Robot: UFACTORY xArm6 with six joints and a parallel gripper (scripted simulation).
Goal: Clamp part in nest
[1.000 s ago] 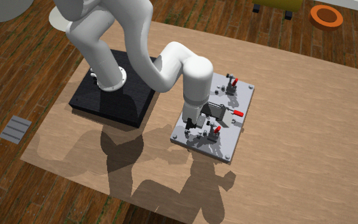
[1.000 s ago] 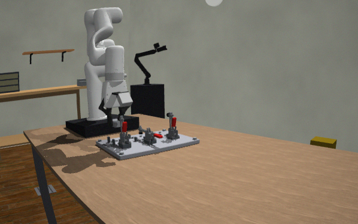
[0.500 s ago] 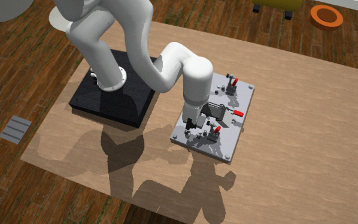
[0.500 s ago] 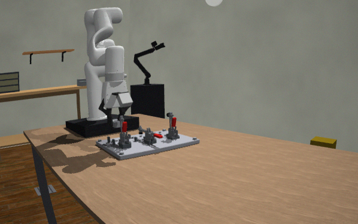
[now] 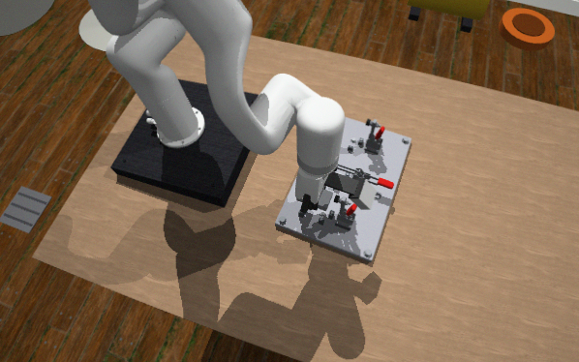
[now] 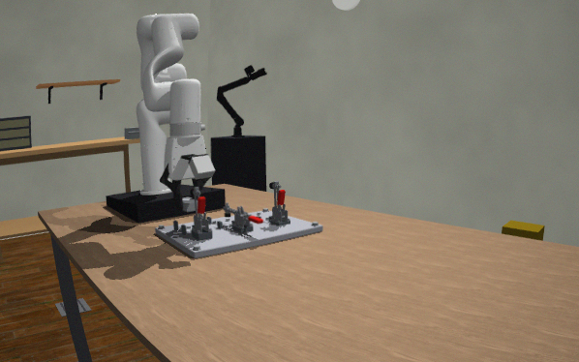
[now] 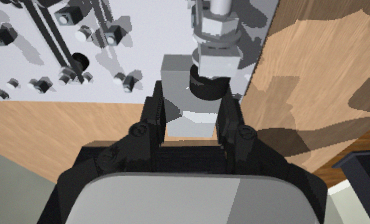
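Now: the clamp 70 mm ahead of my hand, 20 mm to the right of it and 20 mm below it. Round my hand: fixture plate 100 mm to the left, 80 mm below, 60 mm ahead; then grey block 10 mm below.
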